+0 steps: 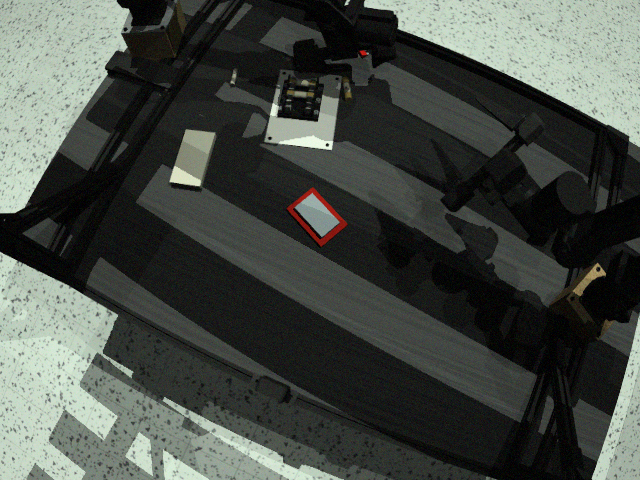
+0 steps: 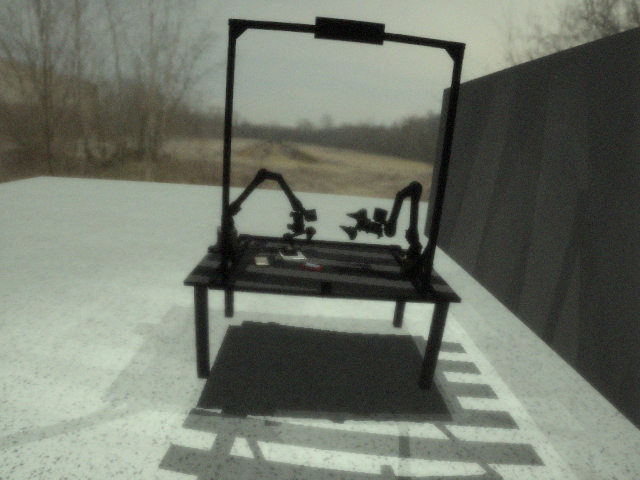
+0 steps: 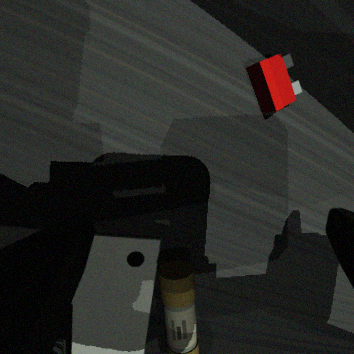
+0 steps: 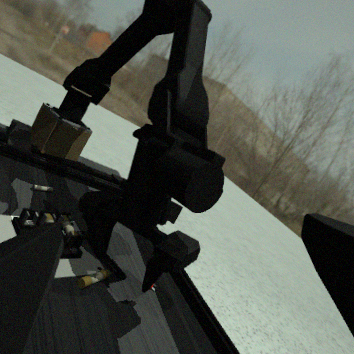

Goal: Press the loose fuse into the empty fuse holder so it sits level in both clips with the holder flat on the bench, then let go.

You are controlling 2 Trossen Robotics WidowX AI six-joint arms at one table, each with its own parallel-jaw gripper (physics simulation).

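Places are measured from the left arm's base along level axes (x left, y ahead, z down), in millimetres.
Where they show: left gripper, between the fingertips: (image 1: 350, 69) (image 2: 300, 246) (image 3: 210, 222) (image 4: 121, 274); right gripper, between the fingertips: (image 1: 453, 118) (image 2: 342, 220) (image 4: 183, 230); left arm's base, origin of its link: (image 1: 149, 14) (image 4: 67, 116); right arm's base, origin of its link: (image 1: 598, 301) (image 2: 413, 258).
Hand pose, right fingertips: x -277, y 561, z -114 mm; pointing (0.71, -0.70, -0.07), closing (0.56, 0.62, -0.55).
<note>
Each offset is from my right fingertips to the centre of the thing. "spot": to the spot under its first point.
The larger loose fuse {dx +175, dy -152, dz +215 mm} (image 1: 347, 88) (image 3: 181, 327) (image 4: 93, 278), with brass ends and a pale middle, lies beside the right edge of a white plate (image 1: 305, 131) (image 3: 112, 310). The black fuse holder {spot: dx +115, dy -234, dz +211 mm} (image 1: 301, 109) on that plate carries two fuses at its back; its front position shows empty. My left gripper (image 1: 362, 70) (image 2: 298, 240) (image 3: 210, 222) (image 4: 121, 274) is open and low, near the back end of the loose fuse, with nothing between its fingers. My right gripper (image 1: 455, 119) (image 2: 344, 221) is open and empty, raised at the right.
A red blade fuse {dx +278, dy -123, dz +219 mm} (image 1: 363, 53) (image 3: 280, 85) lies behind the loose fuse. A small pale fuse {dx +188, dy -378, dz +217 mm} (image 1: 233, 77) (image 4: 42, 188) lies left of the plate. A pale block {dx -1, dy -421, dz +215 mm} (image 1: 193, 157) (image 2: 262, 261) and a red-rimmed rectangle {spot: dx -125, dy -154, dz +217 mm} (image 1: 333, 236) lie farther forward. Frame bars border the table.
</note>
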